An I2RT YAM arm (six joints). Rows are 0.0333 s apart.
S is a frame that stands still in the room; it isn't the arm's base.
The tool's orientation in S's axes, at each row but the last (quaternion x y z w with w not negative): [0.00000 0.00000 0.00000 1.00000]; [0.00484 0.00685 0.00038 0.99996]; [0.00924 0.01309 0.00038 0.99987]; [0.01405 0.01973 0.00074 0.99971]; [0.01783 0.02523 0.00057 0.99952]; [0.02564 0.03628 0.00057 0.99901]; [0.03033 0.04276 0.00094 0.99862]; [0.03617 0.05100 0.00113 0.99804]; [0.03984 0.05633 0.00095 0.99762]
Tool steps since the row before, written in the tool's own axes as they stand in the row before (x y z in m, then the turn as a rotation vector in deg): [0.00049 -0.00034 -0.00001 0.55 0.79 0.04]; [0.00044 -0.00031 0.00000 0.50 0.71 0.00]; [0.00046 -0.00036 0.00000 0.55 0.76 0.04]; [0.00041 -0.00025 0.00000 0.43 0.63 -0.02]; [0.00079 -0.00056 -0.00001 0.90 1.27 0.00]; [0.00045 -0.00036 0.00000 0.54 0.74 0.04]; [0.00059 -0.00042 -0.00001 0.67 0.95 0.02]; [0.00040 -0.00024 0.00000 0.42 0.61 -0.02]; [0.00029 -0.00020 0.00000 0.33 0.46 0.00]
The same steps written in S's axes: [0.00049 -0.00034 -0.00001 0.55 0.79 0.04]; [0.00044 -0.00031 -0.00001 0.50 0.71 0.00]; [0.00046 -0.00036 -0.00002 0.55 0.76 0.04]; [0.00041 -0.00025 -0.00002 0.43 0.63 -0.02]; [0.00079 -0.00056 -0.00007 0.90 1.27 0.00]; [0.00045 -0.00036 -0.00005 0.54 0.74 0.04]; [0.00059 -0.00042 -0.00009 0.67 0.95 0.02]; [0.00040 -0.00024 -0.00006 0.42 0.61 -0.02]; [0.00029 -0.00020 -0.00005 0.33 0.46 0.00]
